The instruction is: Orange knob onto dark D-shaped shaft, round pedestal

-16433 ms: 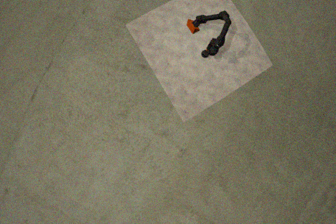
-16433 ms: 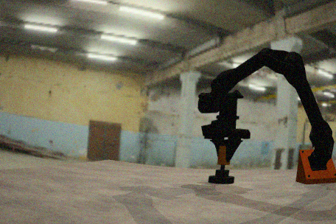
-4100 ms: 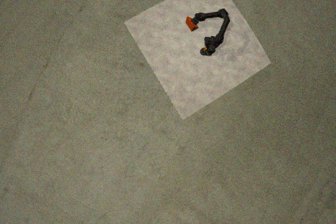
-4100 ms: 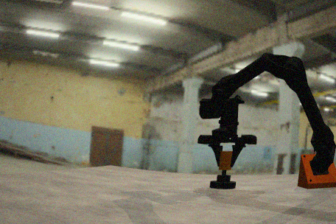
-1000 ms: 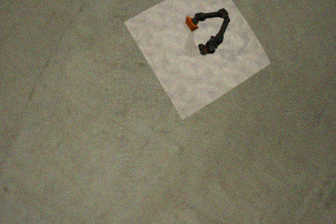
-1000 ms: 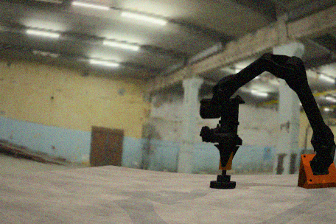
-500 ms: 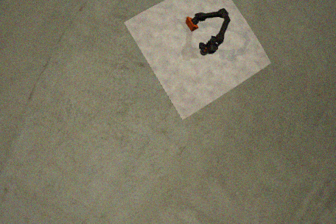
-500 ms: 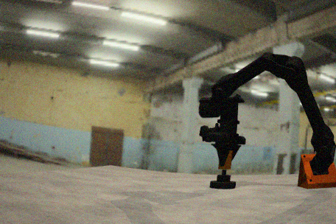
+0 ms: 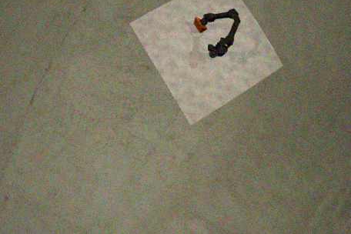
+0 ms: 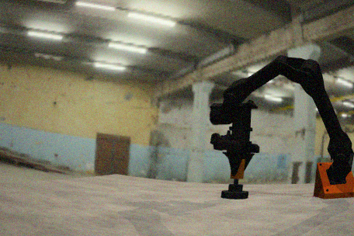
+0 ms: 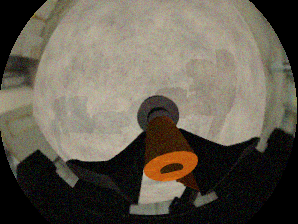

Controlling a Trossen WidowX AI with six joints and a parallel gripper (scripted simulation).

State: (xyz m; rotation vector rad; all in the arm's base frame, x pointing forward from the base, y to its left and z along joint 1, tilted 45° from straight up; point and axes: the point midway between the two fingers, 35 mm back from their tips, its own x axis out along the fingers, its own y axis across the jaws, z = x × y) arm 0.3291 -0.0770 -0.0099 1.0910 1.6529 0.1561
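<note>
My gripper tip is 20 mm below the orange knob. Also, from my gripper tip: round dark pedestal 40 mm below.
</note>
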